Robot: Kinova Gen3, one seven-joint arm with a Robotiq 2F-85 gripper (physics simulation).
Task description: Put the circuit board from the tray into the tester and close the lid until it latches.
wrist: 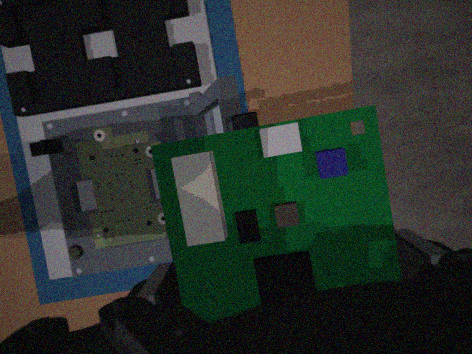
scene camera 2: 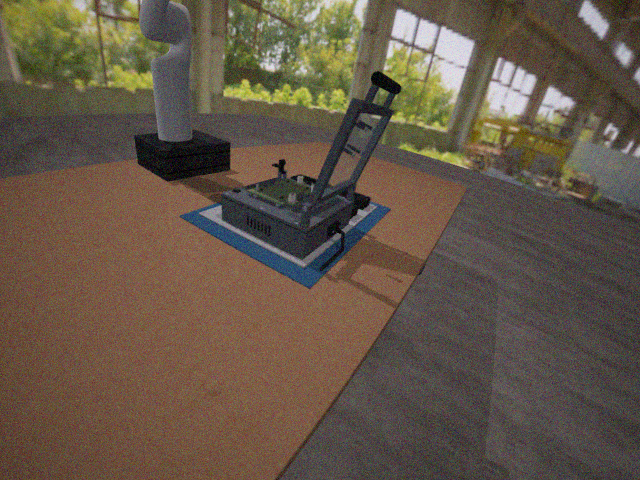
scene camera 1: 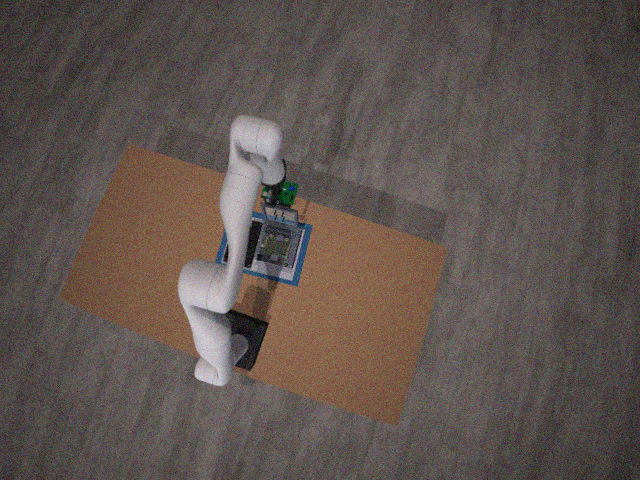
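Pixels of known places: gripper, fingertip midpoint: (wrist: 284, 273) (scene camera 1: 279, 191); arm's base at its link origin: (scene camera 2: 175, 137) (scene camera 1: 237, 344).
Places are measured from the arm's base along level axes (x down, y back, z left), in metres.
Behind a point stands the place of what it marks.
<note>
My gripper (scene camera 1: 272, 198) {x -0.306, y -0.604, z 0.021 m} (wrist: 284, 273) {x -0.306, y -0.604, z 0.021 m} is shut on the green circuit board (scene camera 1: 289, 193) {x -0.316, y -0.608, z -0.016 m} (wrist: 295, 185) {x -0.318, y -0.607, z 0.053 m}. It holds the board raised, beyond the lid side of the grey tester (scene camera 1: 292, 254) {x 0.025, y -0.447, z -0.062 m} (scene camera 2: 268, 223) {x 0.042, y -0.499, z -0.065 m} (wrist: 117, 260) {x 0.025, y -0.439, z -0.064 m}. The board and gripper do not show in scene camera 2. The tester's lid (scene camera 1: 296, 217) {x -0.117, y -0.583, z -0.035 m} (scene camera 2: 333, 149) {x -0.092, y -0.581, z -0.040 m} stands open and tilted back, with a black handle (scene camera 2: 385, 82) {x -0.181, y -0.608, z 0.005 m} on top. The olive nest plate (scene camera 1: 275, 245) {x 0.015, y -0.454, z 0.023 m} (scene camera 2: 279, 191) {x 0.016, y -0.452, z -0.001 m} (wrist: 120, 190) {x 0.016, y -0.448, z 0.016 m} bears no green board. In the wrist view the held board hides the nest's right edge and most of the lid.
A black tray (scene camera 1: 252, 242) {x 0.057, y -0.428, z 0.137 m} (wrist: 65, 75) {x 0.067, y -0.372, z 0.148 m} with pale slots lies beside the tester. A small black latch post (scene camera 2: 280, 169) {x -0.001, y -0.386, z 0.060 m} (wrist: 46, 146) {x -0.019, y -0.386, z 0.065 m} stands opposite the lid hinge. A blue-bordered mat (scene camera 1: 305, 248) {x 0.083, y -0.500, z -0.101 m} (scene camera 2: 248, 243) {x 0.083, y -0.478, z -0.088 m} lies underneath. A black cable (scene camera 2: 342, 242) {x 0.068, y -0.587, z 0.028 m} leaves the tester near the hinge.
</note>
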